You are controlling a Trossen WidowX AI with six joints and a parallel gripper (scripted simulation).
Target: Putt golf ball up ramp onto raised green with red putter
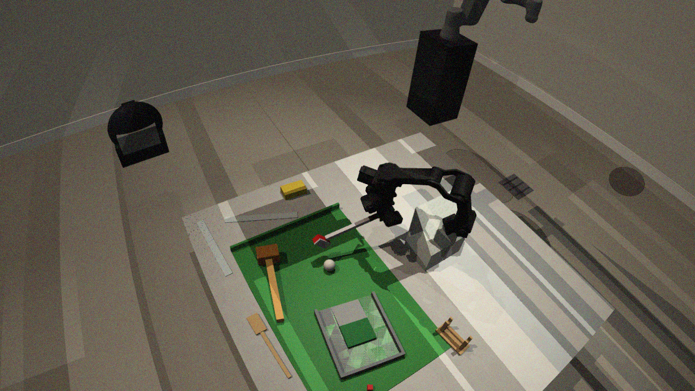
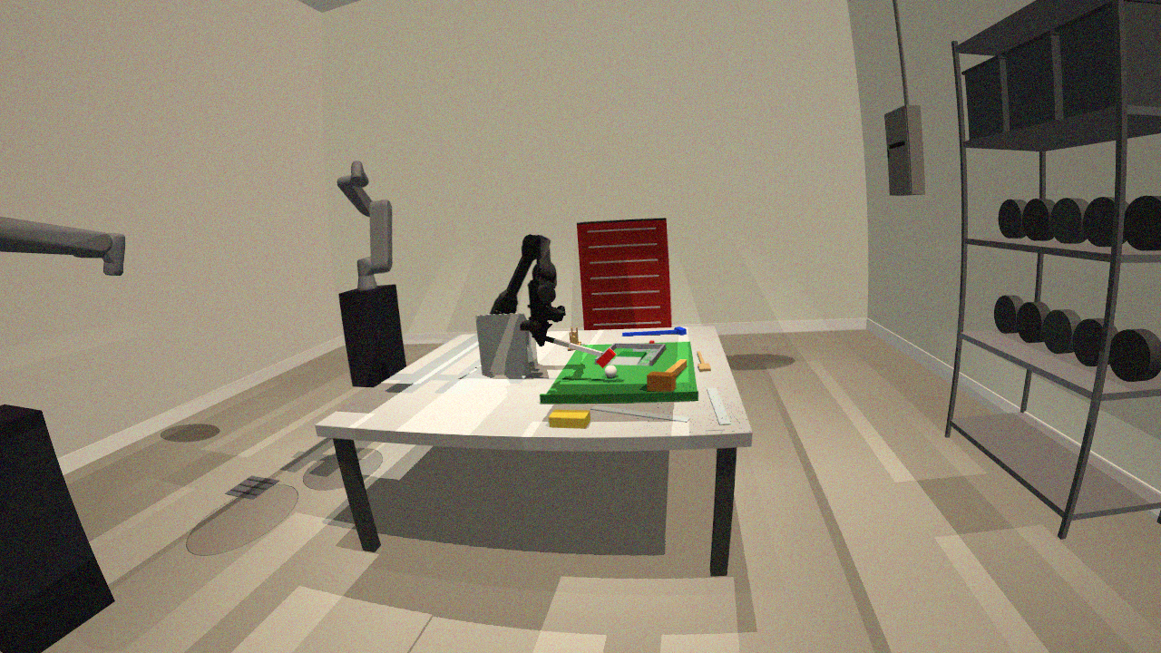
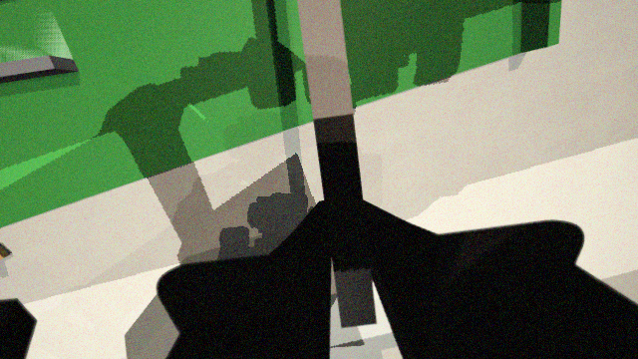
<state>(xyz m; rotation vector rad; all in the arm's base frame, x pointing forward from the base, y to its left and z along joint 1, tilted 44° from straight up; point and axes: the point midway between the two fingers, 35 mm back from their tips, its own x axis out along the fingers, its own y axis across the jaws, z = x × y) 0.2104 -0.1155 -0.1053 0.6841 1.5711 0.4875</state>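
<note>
Now: the red putter 120 mm ahead of my gripper tip and 10 mm to the right of it. From my gripper tip the other things lie so: green mat: 270 mm ahead, 150 mm to the left, 120 mm below; yellow block: 180 mm ahead, 380 mm to the right, 110 mm below; white golf ball: 230 mm ahead, 30 mm to the left, 100 mm below.
</note>
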